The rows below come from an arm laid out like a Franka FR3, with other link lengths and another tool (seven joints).
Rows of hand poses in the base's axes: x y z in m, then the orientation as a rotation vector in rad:
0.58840 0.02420 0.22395 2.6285 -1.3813 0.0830
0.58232 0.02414 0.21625 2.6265 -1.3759 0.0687
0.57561 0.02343 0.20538 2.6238 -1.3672 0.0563
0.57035 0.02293 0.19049 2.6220 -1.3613 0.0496
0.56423 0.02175 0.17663 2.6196 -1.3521 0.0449
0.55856 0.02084 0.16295 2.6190 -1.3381 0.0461
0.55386 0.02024 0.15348 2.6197 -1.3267 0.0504
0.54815 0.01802 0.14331 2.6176 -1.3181 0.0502
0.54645 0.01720 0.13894 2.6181 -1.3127 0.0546
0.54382 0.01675 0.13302 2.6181 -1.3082 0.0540
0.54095 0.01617 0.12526 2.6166 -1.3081 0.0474
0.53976 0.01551 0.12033 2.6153 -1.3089 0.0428
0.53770 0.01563 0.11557 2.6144 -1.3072 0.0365
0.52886 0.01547 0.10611 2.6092 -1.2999 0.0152
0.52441 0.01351 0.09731 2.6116 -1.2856 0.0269
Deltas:
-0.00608 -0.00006 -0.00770 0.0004 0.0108 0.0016
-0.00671 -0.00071 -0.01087 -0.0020 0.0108 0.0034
-0.00526 -0.00050 -0.01489 -0.0018 0.0063 0.0025
-0.00612 -0.00118 -0.01386 -0.0042 0.0061 0.0043
-0.00567 -0.00091 -0.01368 -0.0063 0.0032 0.0082
-0.00470 -0.00060 -0.00947 -0.0051 0.0001 0.0073
-0.00571 -0.00222 -0.01017 -0.0050 0.0031 0.0044
-0.00170 -0.00082 -0.00437 -0.0029 -0.0015 0.0037
-0.00263 -0.00045 -0.00592 -0.0016 0.0015 0.0026
-0.00287 -0.00058 -0.00776 0.0006 0.0046 -0.0009
-0.00119 -0.00066 -0.00493 0.0006 0.0031 -0.0012
-0.00206 0.00012 -0.00476 0.0005 0.0046 0.0003
-0.00884 -0.00016 -0.00946 -0.0007 0.0168 0.0012
-0.00445 -0.00196 -0.00880 -0.0068 -0.0043 0.0103

